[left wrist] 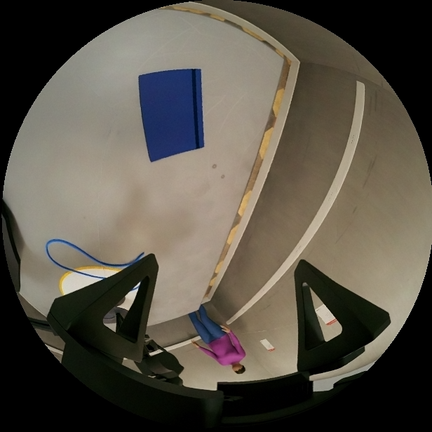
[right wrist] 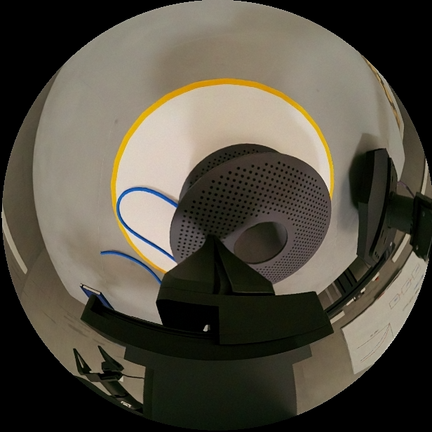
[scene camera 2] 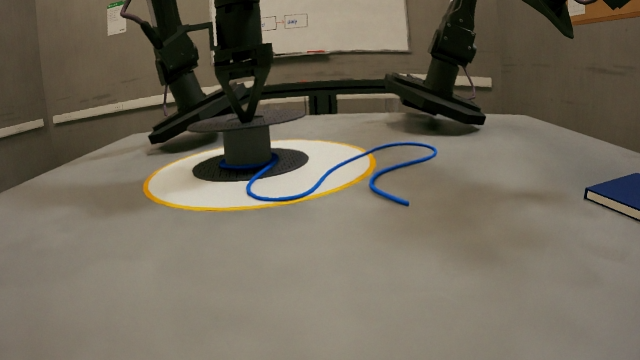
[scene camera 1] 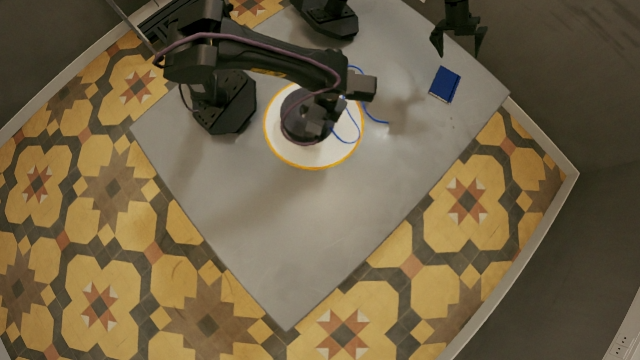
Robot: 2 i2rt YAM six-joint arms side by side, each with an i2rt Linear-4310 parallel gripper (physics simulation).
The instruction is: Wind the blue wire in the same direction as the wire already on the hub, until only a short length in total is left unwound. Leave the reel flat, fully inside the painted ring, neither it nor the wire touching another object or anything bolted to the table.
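Pixels of known places: left gripper, fingertip midpoint: (scene camera 2: 600, 7) (scene camera 1: 458, 57); right gripper, fingertip midpoint: (scene camera 2: 246, 122); left arm's base at its link origin: (scene camera 2: 436, 93) (scene camera 1: 331, 13); right arm's base at its link origin: (scene camera 2: 194, 108) (scene camera 1: 221, 98).
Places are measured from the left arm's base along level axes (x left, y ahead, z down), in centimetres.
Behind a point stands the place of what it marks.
Observation:
The dark reel (scene camera 1: 292, 106) @(x -34.3, y 23.5, z 0.5 cm) (scene camera 2: 247, 145) @(x -30.3, y 30.6, z 3.7 cm) (right wrist: 295, 185) stands flat on its lower flange inside the painted yellow ring (scene camera 1: 312, 169) @(x -40.6, y 41.3, z 7.0 cm) (scene camera 2: 215, 209) @(x -29.6, y 44.7, z 7.0 cm) (right wrist: 225, 81). Blue wire (scene camera 1: 346, 142) @(x -26.9, y 41.0, z 6.5 cm) (scene camera 2: 272, 199) @(x -24.1, y 42.6, z 6.7 cm) (left wrist: 107, 264) (right wrist: 137, 189) lies low around the hub, leaves it at the front, curves inside the ring, crosses it and bends back; its free end lies outside the ring, right of it in scene camera 2. My right gripper (scene camera 2: 246, 121) @(x -29.7, y 32.0, z 0.5 cm) (right wrist: 211, 240) is shut and empty, tips at the upper flange; contact is unclear. My left gripper (scene camera 1: 459, 55) @(x 9.5, y 44.6, z -13.0 cm) (left wrist: 227, 266) is open, high above the table, away from the reel.
A blue notebook (scene camera 1: 444, 84) @(x 17.1, y 45.4, z 5.8 cm) (scene camera 2: 617, 195) @(x 12.5, y 46.6, z 5.8 cm) (left wrist: 170, 115) lies on the grey table (scene camera 1: 300, 240) @(x -56.3, y 56.0, z 7.0 cm) (scene camera 2: 300, 280) @(x -19.0, y 56.4, z 7.0 cm), well right of the wire's free end in scene camera 2. Both arm bases stand behind the ring in that view. My right arm reaches over the reel.

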